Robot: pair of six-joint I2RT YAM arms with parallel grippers.
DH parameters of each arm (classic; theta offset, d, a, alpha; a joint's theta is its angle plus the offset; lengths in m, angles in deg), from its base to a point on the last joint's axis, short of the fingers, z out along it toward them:
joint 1: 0 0.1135 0.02 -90
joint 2: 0 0 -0.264 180
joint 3: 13.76 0 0.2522 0
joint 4: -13.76 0 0.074 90
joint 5: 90 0 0 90
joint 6: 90 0.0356 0 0
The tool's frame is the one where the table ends.
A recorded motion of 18 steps. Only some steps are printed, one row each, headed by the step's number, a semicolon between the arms.
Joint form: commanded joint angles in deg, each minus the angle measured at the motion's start. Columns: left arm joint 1, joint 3, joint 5, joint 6, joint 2, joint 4; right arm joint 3, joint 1, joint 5, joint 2, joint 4, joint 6.
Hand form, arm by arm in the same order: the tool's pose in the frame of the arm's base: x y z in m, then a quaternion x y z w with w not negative. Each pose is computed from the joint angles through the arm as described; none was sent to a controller.
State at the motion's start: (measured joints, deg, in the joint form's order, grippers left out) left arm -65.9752 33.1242 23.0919 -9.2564 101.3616 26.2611; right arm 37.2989 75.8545 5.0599 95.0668 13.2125 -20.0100
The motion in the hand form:
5: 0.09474 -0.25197 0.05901 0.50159 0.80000 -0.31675 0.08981; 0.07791 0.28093 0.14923 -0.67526 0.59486 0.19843 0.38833
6: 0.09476 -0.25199 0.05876 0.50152 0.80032 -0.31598 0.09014; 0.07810 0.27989 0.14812 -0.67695 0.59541 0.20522 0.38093
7: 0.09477 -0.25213 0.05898 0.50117 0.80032 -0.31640 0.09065; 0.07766 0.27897 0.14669 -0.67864 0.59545 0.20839 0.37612
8: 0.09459 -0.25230 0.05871 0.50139 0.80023 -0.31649 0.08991; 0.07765 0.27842 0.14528 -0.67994 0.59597 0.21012 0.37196
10: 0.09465 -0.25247 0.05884 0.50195 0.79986 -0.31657 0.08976; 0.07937 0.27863 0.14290 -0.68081 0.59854 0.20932 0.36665
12: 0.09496 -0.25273 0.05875 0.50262 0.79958 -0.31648 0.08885; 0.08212 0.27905 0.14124 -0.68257 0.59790 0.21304 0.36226
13: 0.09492 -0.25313 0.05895 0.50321 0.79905 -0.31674 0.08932; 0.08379 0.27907 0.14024 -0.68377 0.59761 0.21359 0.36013
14: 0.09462 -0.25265 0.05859 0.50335 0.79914 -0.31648 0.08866; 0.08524 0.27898 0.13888 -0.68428 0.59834 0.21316 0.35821
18: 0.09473 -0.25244 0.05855 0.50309 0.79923 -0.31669 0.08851; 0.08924 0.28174 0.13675 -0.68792 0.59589 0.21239 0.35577
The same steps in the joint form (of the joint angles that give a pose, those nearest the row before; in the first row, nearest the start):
5: -0.40 -2.14 0.41 0.38 3.47 -11.06; -2.50 -1.48 -6.09 -7.08 1.68 -2.36
6: -0.41 -2.14 0.30 0.38 3.53 -11.03; -2.64 -1.72 -7.28 -7.09 1.35 -2.12
7: -0.42 -2.14 0.29 0.31 3.50 -10.98; -2.86 -1.76 -7.87 -7.04 1.25 -2.02
8: -0.46 -2.10 0.33 0.30 3.59 -10.97; -2.98 -1.84 -8.31 -6.90 1.14 -1.97
10: -0.46 -2.05 0.37 0.37 3.58 -11.05; -2.83 -2.20 -8.69 -6.30 0.93 -2.01
12: -0.41 -1.91 0.48 0.51 3.67 -11.23; -2.63 -2.83 -9.80 -5.72 1.00 -2.35
13: -0.45 -1.84 0.47 0.55 3.67 -11.23; -2.53 -3.20 -10.28 -5.41 0.98 -2.64
14: -0.47 -1.96 0.49 0.55 3.68 -11.19; -2.50 -3.51 -10.55 -5.08 1.02 -2.81
18: -0.42 -1.99 0.53 0.55 3.67 -11.17; -1.73 -4.18 -11.28 -3.84 1.11 -3.70

